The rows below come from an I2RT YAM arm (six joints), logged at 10 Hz.
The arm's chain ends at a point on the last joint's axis. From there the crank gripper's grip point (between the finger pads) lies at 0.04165 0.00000 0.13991 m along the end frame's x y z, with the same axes.
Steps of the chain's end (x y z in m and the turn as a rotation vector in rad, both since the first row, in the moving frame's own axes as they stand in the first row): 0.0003 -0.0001 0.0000 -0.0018 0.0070 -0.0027; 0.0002 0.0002 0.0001 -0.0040 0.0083 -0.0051; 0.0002 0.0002 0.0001 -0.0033 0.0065 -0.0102; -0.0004 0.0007 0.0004 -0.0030 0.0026 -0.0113; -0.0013 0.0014 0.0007 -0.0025 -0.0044 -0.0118; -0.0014 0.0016 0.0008 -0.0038 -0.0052 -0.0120; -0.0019 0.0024 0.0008 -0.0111 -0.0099 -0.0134; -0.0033 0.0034 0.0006 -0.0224 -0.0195 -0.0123; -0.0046 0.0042 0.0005 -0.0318 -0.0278 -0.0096; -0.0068 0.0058 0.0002 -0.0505 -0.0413 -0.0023; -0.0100 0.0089 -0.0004 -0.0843 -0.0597 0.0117; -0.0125 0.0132 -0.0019 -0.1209 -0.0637 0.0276
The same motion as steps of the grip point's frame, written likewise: 0.0013 0.0000 -0.0003 -0.0018 0.0070 -0.0027; 0.0014 0.0005 -0.0003 -0.0040 0.0083 -0.0051; 0.0011 0.0002 -0.0002 -0.0033 0.0065 -0.0102; 0.0000 0.0006 0.0003 -0.0030 0.0026 -0.0113; -0.0019 0.0013 0.0009 -0.0025 -0.0044 -0.0118; -0.0021 0.0016 0.0010 -0.0038 -0.0052 -0.0120; -0.0033 0.0034 0.0012 -0.0111 -0.0099 -0.0134; -0.0060 0.0060 0.0014 -0.0224 -0.0195 -0.0123; -0.0085 0.0083 0.0015 -0.0318 -0.0278 -0.0096; -0.0126 0.0128 0.0016 -0.0505 -0.0413 -0.0023; -0.0185 0.0212 0.0013 -0.0843 -0.0597 0.0117; -0.0217 0.0312 -0.0006 -0.1209 -0.0637 0.0276
